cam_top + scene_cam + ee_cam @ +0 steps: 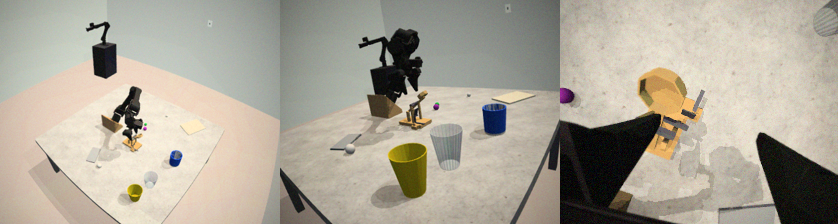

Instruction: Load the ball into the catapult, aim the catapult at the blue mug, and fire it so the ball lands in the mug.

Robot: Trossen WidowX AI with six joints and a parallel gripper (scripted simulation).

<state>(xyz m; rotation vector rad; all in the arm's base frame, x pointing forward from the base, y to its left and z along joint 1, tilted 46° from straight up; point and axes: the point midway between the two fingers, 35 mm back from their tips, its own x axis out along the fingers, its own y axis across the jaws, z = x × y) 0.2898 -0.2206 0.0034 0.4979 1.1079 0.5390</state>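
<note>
Now: gripper tip 30 mm past the wooden catapult, 40 mm to the right of it and 90 mm above it. From my gripper tip the other things lie so: blue mug 320 mm ahead, 70 mm to the left, 140 mm below; then white ball 120 mm behind, 280 mm to the right, 150 mm below; then purple ball 70 mm behind, 270 mm to the left, 150 mm below.
</note>
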